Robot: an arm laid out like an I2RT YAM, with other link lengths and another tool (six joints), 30 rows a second.
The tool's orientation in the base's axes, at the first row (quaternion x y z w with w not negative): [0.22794, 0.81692, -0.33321, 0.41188]
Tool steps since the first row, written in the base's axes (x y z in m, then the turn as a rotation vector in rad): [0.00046, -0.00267, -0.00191, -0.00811, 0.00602, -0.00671]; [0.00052, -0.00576, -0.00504, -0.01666, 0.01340, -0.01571]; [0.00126, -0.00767, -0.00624, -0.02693, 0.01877, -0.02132]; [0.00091, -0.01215, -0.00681, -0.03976, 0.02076, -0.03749]
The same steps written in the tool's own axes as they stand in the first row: [0.00106, -0.00082, 0.00303, 0.01064, 0.00120, -0.00569]; [0.00330, -0.00175, 0.00670, 0.02355, 0.00386, -0.01160]; [0.00369, -0.00213, 0.00901, 0.03442, 0.00283, -0.01842]; [0.00392, -0.00517, 0.01236, 0.05510, 0.00164, -0.01947]
